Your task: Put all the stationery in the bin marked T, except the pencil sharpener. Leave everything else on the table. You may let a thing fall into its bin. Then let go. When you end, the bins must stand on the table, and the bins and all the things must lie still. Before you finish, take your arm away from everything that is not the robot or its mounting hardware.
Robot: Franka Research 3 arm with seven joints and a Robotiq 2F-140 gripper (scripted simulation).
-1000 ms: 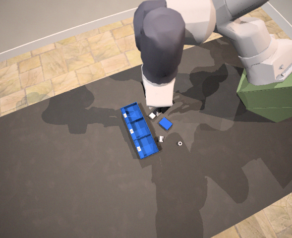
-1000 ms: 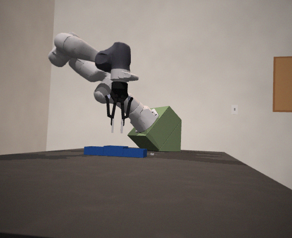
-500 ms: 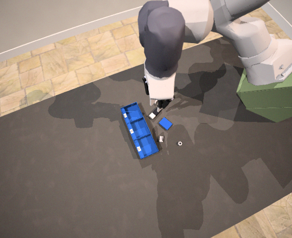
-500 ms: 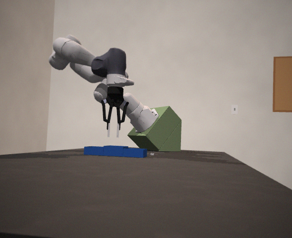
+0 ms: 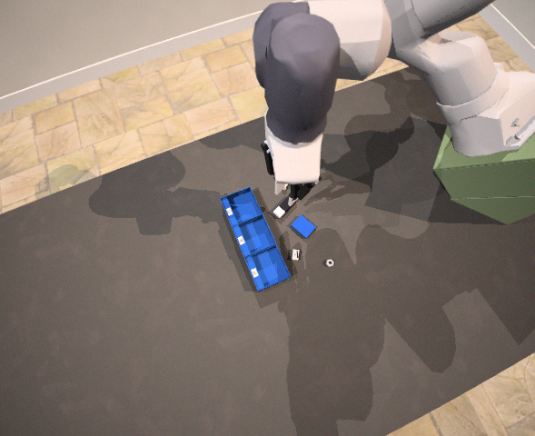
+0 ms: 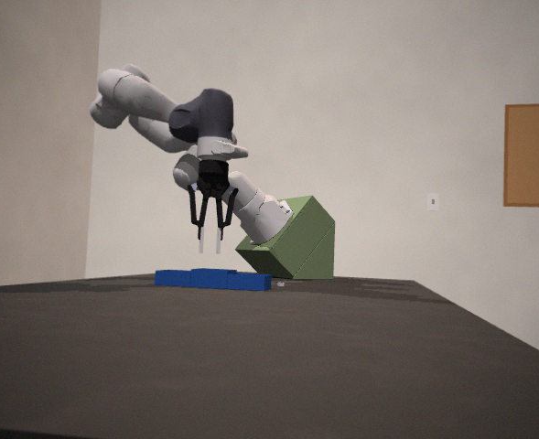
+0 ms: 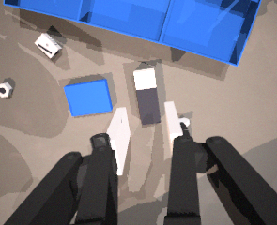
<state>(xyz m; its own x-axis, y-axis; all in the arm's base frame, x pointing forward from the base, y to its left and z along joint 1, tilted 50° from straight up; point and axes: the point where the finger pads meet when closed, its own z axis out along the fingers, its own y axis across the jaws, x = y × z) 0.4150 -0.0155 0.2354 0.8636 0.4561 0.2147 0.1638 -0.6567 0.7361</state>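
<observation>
Right now my hand is 100 mm above the black-and-white block and 10 mm short of it. Round my hand: white bolt: 100 mm below, 50 mm to the right, 40 mm behind; blue bin: 110 mm ahead, 90 mm below, 20 mm to the left; flat blue block: 100 mm below, 70 mm to the left, 10 mm behind.
</observation>
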